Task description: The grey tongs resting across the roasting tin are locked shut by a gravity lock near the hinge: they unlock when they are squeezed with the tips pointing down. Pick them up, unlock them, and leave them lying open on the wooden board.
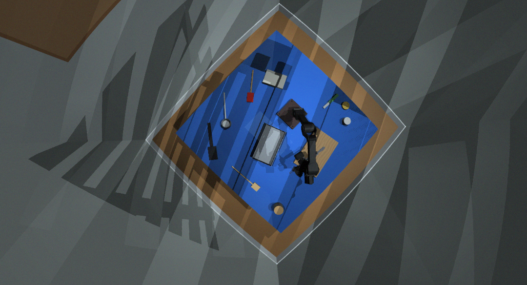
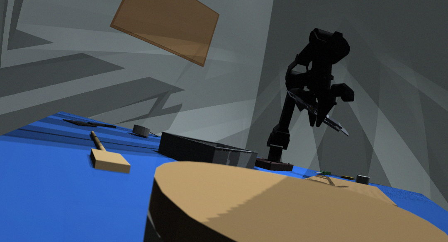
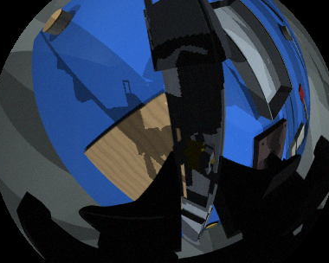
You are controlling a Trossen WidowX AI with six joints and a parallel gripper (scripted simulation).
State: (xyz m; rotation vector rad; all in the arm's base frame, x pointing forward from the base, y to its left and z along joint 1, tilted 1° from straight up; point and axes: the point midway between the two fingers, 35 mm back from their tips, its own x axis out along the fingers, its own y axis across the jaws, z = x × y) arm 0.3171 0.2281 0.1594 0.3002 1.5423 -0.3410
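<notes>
Now: the wooden board 15 cm below my gripper tip, 14 cm behind it and 11 cm to the left of it. Also, from my gripper tip: white block (54 cm to the right, 47 cm behind, 14 cm below); then roasting tin (27 cm to the right, 13 cm below, 3 cm ahead); then tan cup (44 cm ahead, 12 cm below, 10 cm to the left).
</notes>
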